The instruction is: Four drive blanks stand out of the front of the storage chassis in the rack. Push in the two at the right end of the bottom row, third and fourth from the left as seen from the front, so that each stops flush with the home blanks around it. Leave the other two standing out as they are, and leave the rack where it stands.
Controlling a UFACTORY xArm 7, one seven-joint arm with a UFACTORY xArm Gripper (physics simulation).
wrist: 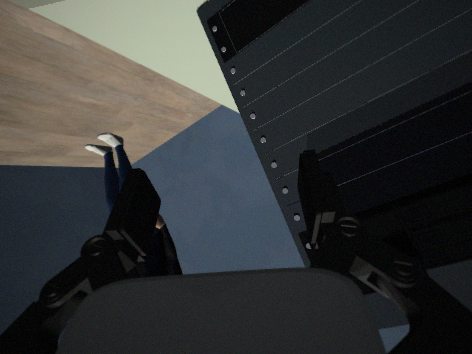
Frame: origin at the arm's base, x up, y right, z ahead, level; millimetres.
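Seen in the pictures: gripper, fingertip midpoint: (223,176).
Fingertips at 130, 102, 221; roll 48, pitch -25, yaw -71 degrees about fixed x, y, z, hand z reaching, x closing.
Observation:
A point is followed by its place in that frame, as x, y, z.
The rack (300,80) {-6, 72, 485} fills the right side of the wrist view, tilted in the picture, with dark horizontal panels and a column of round screw heads down its left edge. My gripper (223,176) {130, 102, 221} is open, with nothing between its fingers. Its right finger overlaps the rack's screw edge in the view, and its left finger is over the background beside the rack; whether the right finger touches the rack cannot be told. Darker panels show at the lower right, partly hidden by the right finger. The storage chassis and its drive blanks cannot be made out.
A brown wood-like surface (75,95) spans the upper left, with a pale green surface (165,60) {-237, 312, 520} beyond it. A blue surface (215,200) lies between the fingers. A person's legs in dark blue with white shoes (110,139) show behind the left finger.

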